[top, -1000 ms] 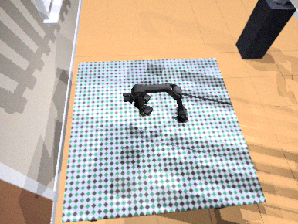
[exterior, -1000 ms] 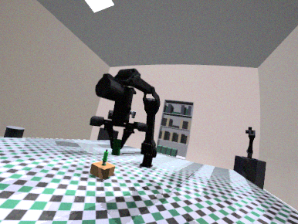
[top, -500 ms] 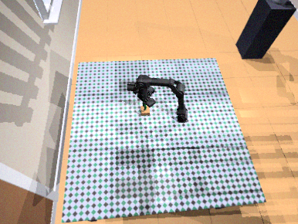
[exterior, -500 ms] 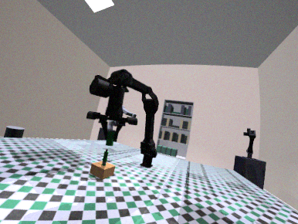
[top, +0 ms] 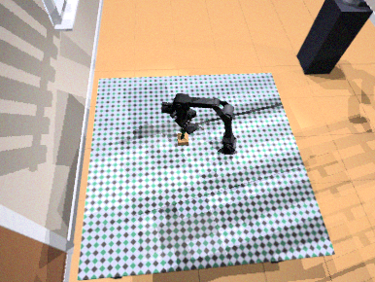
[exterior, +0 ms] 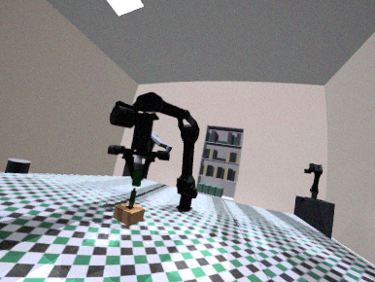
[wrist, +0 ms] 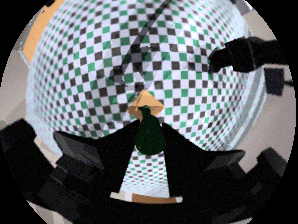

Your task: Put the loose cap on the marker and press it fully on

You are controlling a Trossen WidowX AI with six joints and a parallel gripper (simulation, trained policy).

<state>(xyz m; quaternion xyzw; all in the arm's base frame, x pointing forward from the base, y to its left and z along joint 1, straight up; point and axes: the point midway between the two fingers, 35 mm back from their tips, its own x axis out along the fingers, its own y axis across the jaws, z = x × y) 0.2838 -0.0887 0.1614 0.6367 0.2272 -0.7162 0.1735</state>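
My gripper tip is 10 mm short of the green marker and 50 mm above it. From my gripper tip the other things lie so: green cap (10 mm ahead, 10 mm above); then tan holder block (10 mm ahead, 110 mm below).
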